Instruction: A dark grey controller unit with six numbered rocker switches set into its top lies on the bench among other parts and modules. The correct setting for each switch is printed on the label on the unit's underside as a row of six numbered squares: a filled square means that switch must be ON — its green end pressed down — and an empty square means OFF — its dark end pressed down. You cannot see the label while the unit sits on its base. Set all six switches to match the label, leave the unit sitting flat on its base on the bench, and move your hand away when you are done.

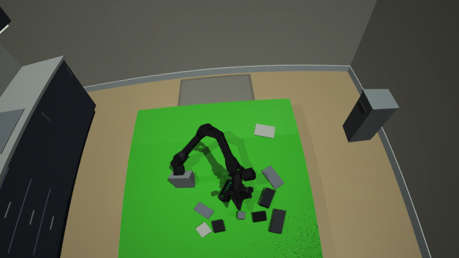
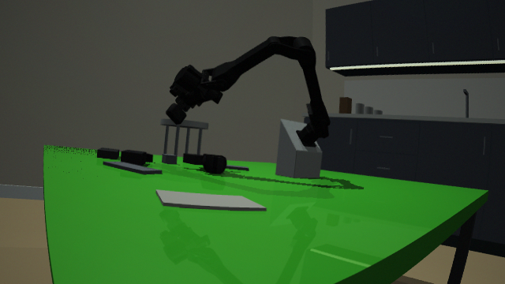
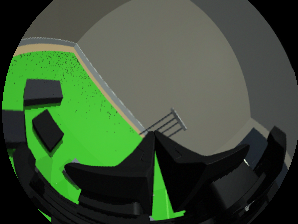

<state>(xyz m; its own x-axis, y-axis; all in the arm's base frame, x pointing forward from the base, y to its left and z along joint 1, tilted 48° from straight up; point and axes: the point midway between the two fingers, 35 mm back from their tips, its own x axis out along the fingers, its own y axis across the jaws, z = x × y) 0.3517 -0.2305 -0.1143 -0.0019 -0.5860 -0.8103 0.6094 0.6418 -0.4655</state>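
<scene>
My gripper tip is now 10 mm short of the small cube, 10 mm to the right of it and 200 mm above it. Also, from my gripper tip: grey plate (240 mm ahead, 250 mm to the left, 210 mm below); light plate (240 mm ahead, 620 mm to the left, 210 mm below).
</scene>
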